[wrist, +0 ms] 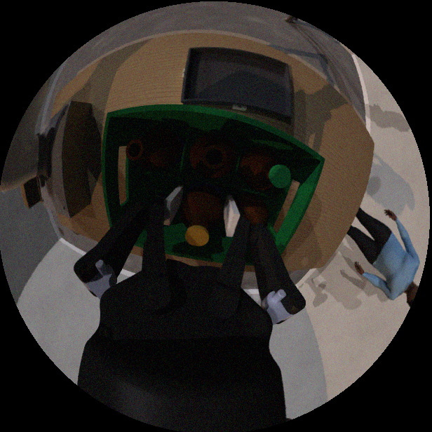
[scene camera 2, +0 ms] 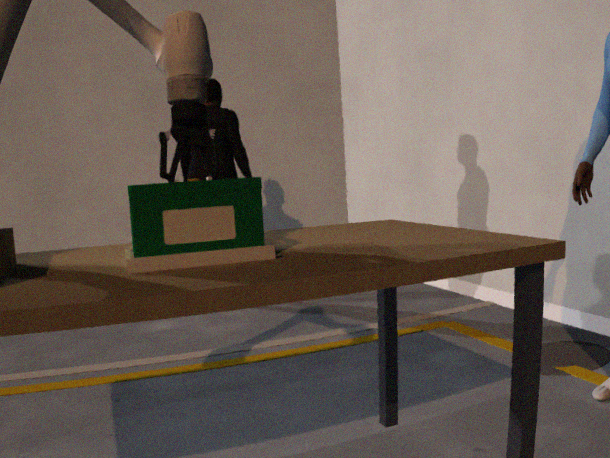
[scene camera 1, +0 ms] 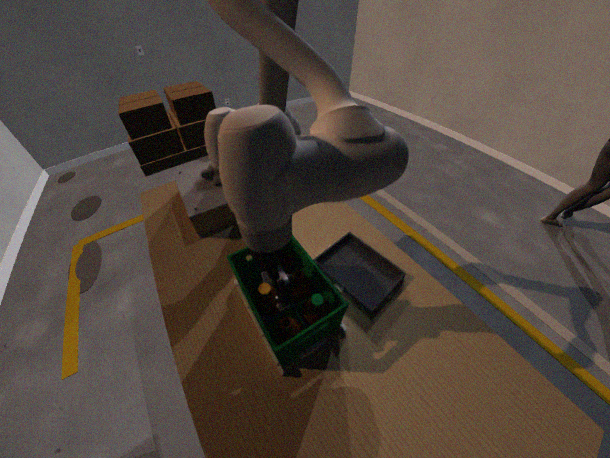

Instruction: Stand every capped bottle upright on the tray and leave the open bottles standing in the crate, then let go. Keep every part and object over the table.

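Places are measured from the arm's base along level axes (x right, y up, z back), in millimetres.
Pixels of known places: gripper, fingertip midpoint: (scene camera 1: 276, 296).
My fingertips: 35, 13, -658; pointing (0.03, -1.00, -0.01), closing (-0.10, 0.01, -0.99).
Note:
Behind a point stands the place of what it marks, as x, y, z.
My gripper (wrist: 203, 198) is shut on the amber bottle with an orange cap (scene camera 1: 264, 288) @(59, 82, -662) (scene camera 2: 193, 179) @(73, 80, -658) (wrist: 197, 235). This bottle is upright in the green crate (scene camera 1: 258, 316) @(94, 77, -716) (scene camera 2: 147, 220) @(115, 4, -557) (wrist: 172, 108), its cap showing at the rim in scene camera 2. A green-capped bottle (scene camera 1: 317, 299) @(-42, 65, -733) (wrist: 279, 176) stands in a corner cell. A pale yellow cap (scene camera 1: 249, 258) shows at another corner. Two open amber bottles show in the wrist view, one at left (wrist: 134, 149) and one in the middle (wrist: 215, 156). Another amber bottle (wrist: 255, 211) has its top hidden by a finger. The dark tray (scene camera 1: 365, 275) @(-268, -93, -673) (wrist: 240, 75) bears no bottle.
The tray lies close beside the crate on the wooden table (scene camera 1: 425, 390) @(-207, -98, -1025) (scene camera 2: 390, 232) @(-189, -99, -1205) (wrist: 135, 75). Crate walls and dividers surround the fingers. Cardboard boxes (scene camera 1: 162, 125) stand beyond the table. A person in blue (scene camera 2: 597, 120) (wrist: 397, 255) stands off the table's side.

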